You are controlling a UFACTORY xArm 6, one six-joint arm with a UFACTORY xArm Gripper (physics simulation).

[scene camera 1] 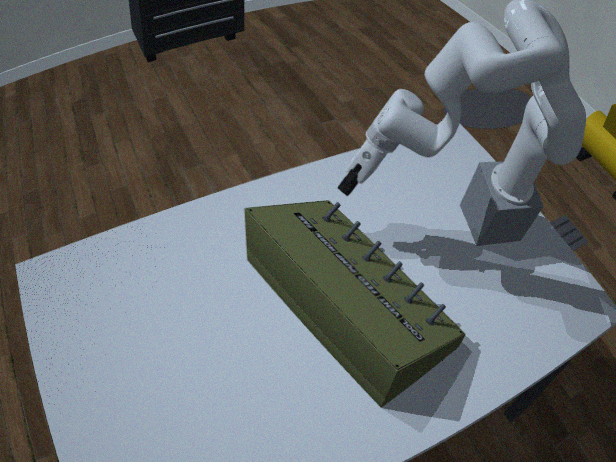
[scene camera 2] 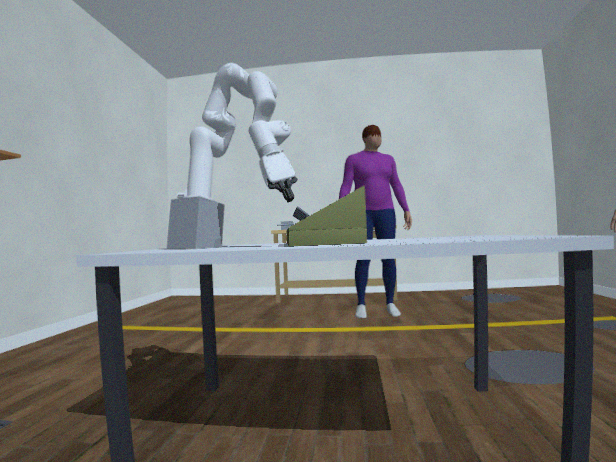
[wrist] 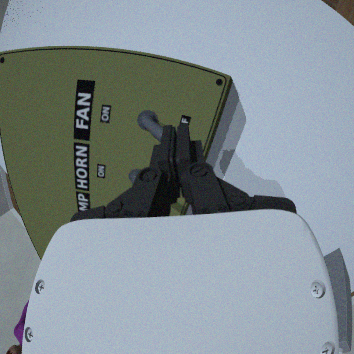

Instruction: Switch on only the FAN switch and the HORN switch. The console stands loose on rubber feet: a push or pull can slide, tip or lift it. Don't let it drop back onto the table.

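The green sloped console rests level on the table. Its FAN lever leans toward the OFF side; its tip is hidden behind the fingers in the wrist view. The HORN lever leans the same way, mostly hidden by the fingers in the wrist view. My gripper is shut and empty, tilted, with its tips just above the FAN lever's free end in scene camera 1. Whether they touch the lever cannot be told.
Several more levers, PUMP, FEED, VENT and COOL, continue the row, all leaning alike. The arm's grey base block stands on the white table. A person stands behind the table.
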